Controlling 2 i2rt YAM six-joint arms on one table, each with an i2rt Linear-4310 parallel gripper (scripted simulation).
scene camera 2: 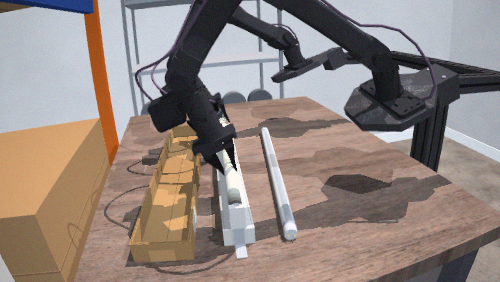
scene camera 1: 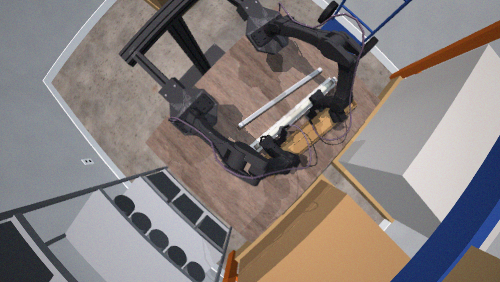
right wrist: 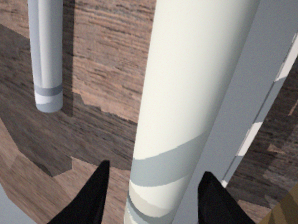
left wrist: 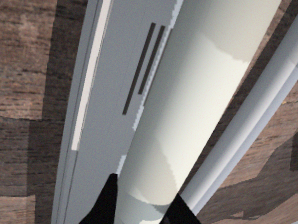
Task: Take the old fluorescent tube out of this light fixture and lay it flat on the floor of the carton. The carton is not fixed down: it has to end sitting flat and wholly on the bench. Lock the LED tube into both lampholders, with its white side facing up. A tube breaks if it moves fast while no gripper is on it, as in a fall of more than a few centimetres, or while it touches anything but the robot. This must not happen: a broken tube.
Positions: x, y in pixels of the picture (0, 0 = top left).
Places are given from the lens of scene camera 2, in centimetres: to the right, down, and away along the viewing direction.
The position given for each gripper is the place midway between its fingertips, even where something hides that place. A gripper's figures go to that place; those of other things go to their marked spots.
left gripper (scene camera 2: 231, 172): -4, 7, 73
carton (scene camera 2: 169, 204): -19, 15, 71
LED tube (scene camera 2: 290, 231): 8, 17, 57
The marked spots on the carton and the LED tube are 30 cm apart.
